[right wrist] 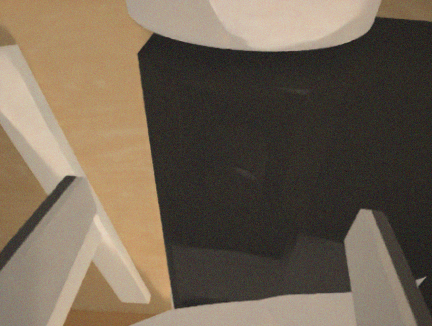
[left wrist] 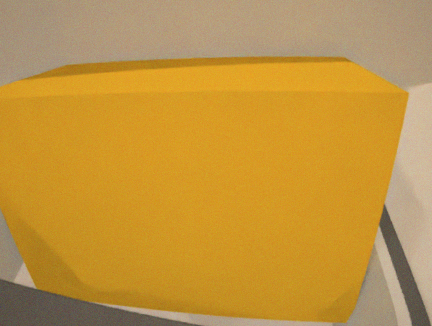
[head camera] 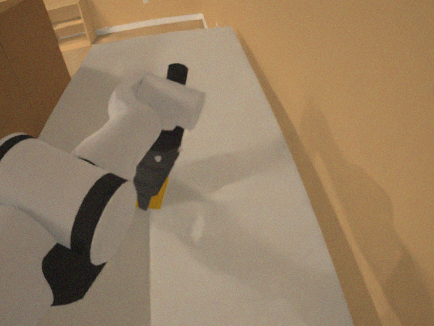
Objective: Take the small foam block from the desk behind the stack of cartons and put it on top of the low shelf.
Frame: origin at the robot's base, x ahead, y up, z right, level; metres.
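Seen in the pictures: left gripper, fingertip midpoint: (left wrist: 201, 158) (head camera: 152, 190); right gripper, fingertip midpoint: (right wrist: 218, 209).
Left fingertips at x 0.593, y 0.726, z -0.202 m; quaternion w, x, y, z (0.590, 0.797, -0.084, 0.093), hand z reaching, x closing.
Observation:
A point is followed by its place in that frame.
The small foam block (head camera: 161, 196) @(x 0.572, y 0.732, z -0.176 m) (left wrist: 210, 190) @(x 0.603, y 0.766, z -0.213 m) is yellow. It shows beside the left fingers in the head camera and fills most of the left wrist view. My left gripper (head camera: 152, 200) @(x 0.593, y 0.726, z -0.202 m) is low at the desk and shut on the block. One finger shows past the block's right side in the left wrist view; the other is hidden behind the block. The desk (head camera: 240, 165) @(x 0.675, y 0.721, z -0.002 m) has a pale grey top. My right gripper (right wrist: 218, 209) @(x 0.005, y 0.306, z 0.223 m) is open, its two fingers wide apart with no object between them. The stack of cartons and the low shelf cannot be made out with certainty.
A brown cabinet-like block (head camera: 30, 70) @(x 1.096, y 0.837, z -0.813 m) stands beyond the desk's left edge. A wooden shelf unit (head camera: 86, 22) @(x 3.737, y 0.304, z -1.949 m) stands at the back left. A tan wall (head camera: 350, 75) @(x 0.653, y 0.978, z 0.202 m) runs along the desk's right side. The right wrist view shows a large dark panel (right wrist: 240, 135) @(x -0.002, y 0.223, z 0.198 m) and white bars (right wrist: 55, 135) @(x 0.283, y 0.020, z 0.023 m).

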